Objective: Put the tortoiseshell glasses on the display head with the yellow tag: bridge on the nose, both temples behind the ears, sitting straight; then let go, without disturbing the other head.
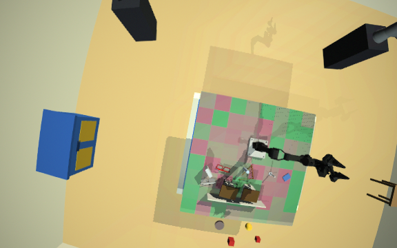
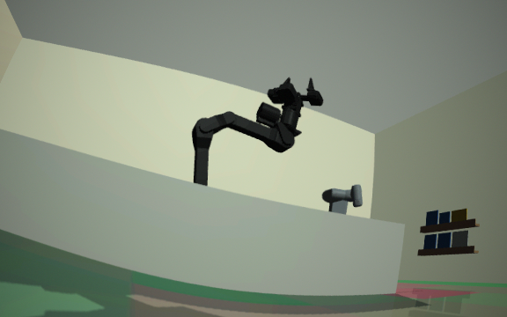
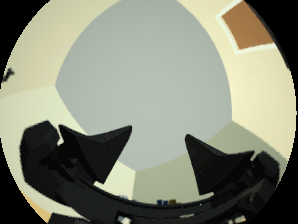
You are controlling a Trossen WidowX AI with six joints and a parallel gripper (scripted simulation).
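Right now the display head is 400 mm ahead of my gripper tip, 330 mm to the right of it and 610 mm below it. Round my gripper tip: blue block: 300 mm ahead, 120 mm to the left, 660 mm below; then white base: 500 mm ahead, 460 mm to the right, 610 mm below.
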